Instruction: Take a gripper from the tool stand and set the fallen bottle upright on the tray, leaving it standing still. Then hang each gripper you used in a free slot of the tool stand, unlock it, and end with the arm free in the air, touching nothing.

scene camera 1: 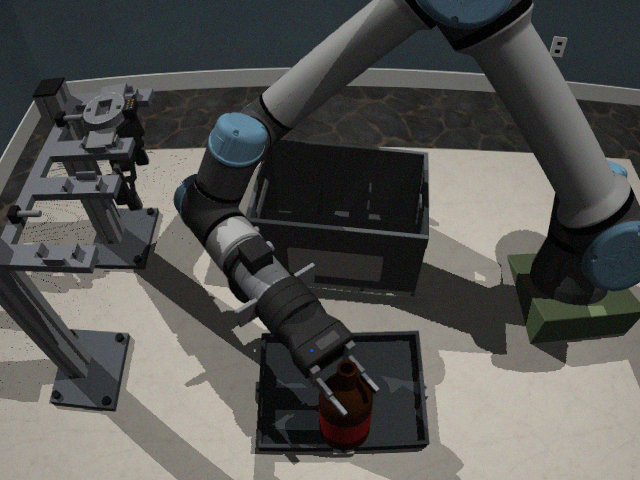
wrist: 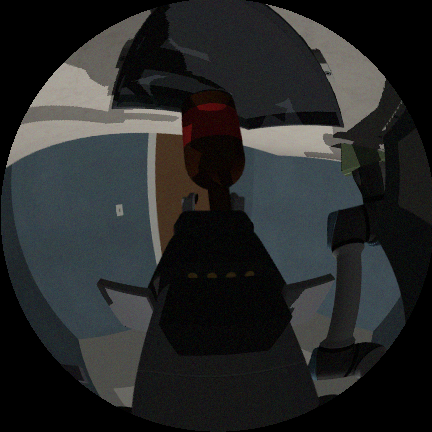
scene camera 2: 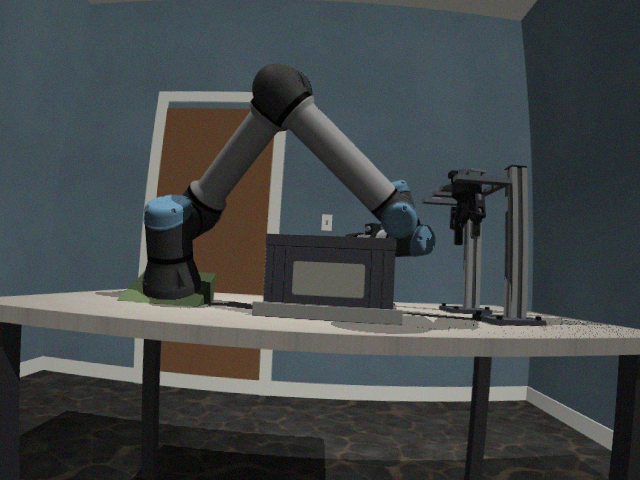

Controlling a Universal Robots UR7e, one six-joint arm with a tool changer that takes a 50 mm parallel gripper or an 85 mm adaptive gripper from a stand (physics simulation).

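Pixels of known places: end effector, tool point: [scene camera 1: 270,287]; arm's base, origin of the base link: [scene camera 1: 569,280] [wrist: 369,166] [scene camera 2: 172,286].
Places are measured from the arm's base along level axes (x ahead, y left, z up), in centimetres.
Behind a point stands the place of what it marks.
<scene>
The brown bottle [scene camera 1: 350,431] {x 35.0, y 33.7, z 4.3 cm} [wrist: 212,122] {x 38.9, y 28.0, z 2.3 cm} with a red band stands upright inside the dark tray [scene camera 1: 422,392] {x 25.2, y 24.0, z -1.3 cm} [wrist: 280,65] {x 39.3, y 19.8, z -3.4 cm}, near its front wall; its base contact is not clear. My parallel gripper [scene camera 1: 359,399] [wrist: 214,201] is on the arm, tilted downward. Its two thin fingers stand apart on either side of the bottle's neck and shoulder, with gaps beside the neck in the wrist view. The tool stand [scene camera 1: 77,188] {x 72.6, y 19.4, z 30.3 cm} [scene camera 2: 514,237] {x 84.9, y 1.0, z 16.1 cm} is at the left in scene camera 1. The black adaptive gripper [scene camera 1: 136,139] [scene camera 2: 469,206] hangs in its back slot; the front slot is free. Scene camera 2 does not show the bottle.
A tall dark open bin [scene camera 1: 346,229] {x 40.3, y 6.8, z 13.6 cm} [scene camera 2: 381,279] {x 53.9, y -10.8, z 5.1 cm} stands behind the tray, close to the forearm and wrist. The arm's base sits on a green block [scene camera 1: 578,320] {x 0.4, y 10.3, z 3.3 cm} [scene camera 2: 206,289] {x 9.0, y 2.2, z -0.1 cm} at the right in scene camera 1. The stand's posts rest on foot plates [scene camera 1: 111,356] {x 76.1, y 27.6, z -2.7 cm} on the table.
</scene>
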